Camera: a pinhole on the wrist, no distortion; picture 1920 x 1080 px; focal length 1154.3 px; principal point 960.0 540.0 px. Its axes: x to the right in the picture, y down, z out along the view. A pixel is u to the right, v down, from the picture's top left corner.
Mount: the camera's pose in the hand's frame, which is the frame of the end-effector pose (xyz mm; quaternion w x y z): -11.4 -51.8 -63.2 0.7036 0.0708 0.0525 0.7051
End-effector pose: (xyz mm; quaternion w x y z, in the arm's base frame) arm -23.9 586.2 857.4 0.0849 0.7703 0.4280 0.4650
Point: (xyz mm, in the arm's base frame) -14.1 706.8 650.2
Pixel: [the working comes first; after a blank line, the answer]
In the camera's frame: -121.1 68.9 212.3

301.6 914.5
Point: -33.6 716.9 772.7
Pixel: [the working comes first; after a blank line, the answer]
In the camera's frame: -76.0 -26.4 146.2

360.2 331.1
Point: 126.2 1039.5 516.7
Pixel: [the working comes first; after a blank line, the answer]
In the camera's frame: -309.1 -67.9 519.1

272.8 389.1
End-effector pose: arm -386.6 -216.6 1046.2 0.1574 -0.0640 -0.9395 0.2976
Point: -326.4 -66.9 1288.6
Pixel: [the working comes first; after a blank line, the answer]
In the camera's frame: 29.1 -87.6 -213.9

behind the camera
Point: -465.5 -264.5 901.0
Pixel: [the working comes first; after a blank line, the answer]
In the camera's frame: 100.7 1.6 228.3

1469.0 548.1
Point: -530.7 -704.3 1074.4
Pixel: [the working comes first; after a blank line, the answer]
In the camera's frame: -356.4 13.4 365.0

outside the picture
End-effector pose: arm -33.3 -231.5 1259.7 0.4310 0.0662 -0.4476 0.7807
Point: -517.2 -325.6 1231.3
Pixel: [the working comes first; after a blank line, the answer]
In the camera's frame: 452.3 -193.8 280.5

outside the picture
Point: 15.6 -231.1 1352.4
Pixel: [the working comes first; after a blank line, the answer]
In the camera's frame: -40.9 -8.1 108.0

522.9 453.8
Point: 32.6 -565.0 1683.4
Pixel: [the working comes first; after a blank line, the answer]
In the camera's frame: -178.2 122.2 538.7

578.2 802.0
